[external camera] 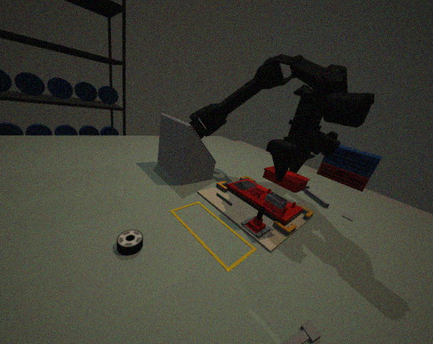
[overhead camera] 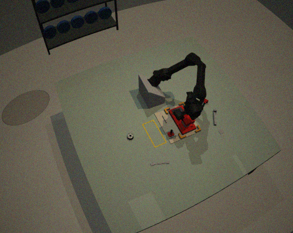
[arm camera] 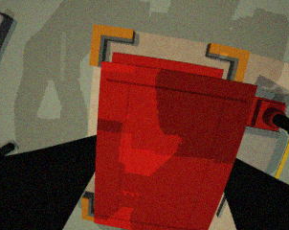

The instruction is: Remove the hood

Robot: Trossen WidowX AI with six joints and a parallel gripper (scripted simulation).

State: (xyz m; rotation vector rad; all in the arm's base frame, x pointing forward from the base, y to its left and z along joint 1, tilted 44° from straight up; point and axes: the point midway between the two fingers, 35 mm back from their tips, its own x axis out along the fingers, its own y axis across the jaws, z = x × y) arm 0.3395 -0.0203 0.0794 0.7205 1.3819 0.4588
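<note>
Now: gripper tip 9 cm above the beige base plate, 4 cm past it and 1 cm to the left of it. From my gripper tip the other things lie so: red hood (1 cm above); then white wheel (35 cm to the right, 12 cm behind, 9 cm below); then grey wrench (29 cm to the right, 14 cm ahead, 10 cm below).
</note>
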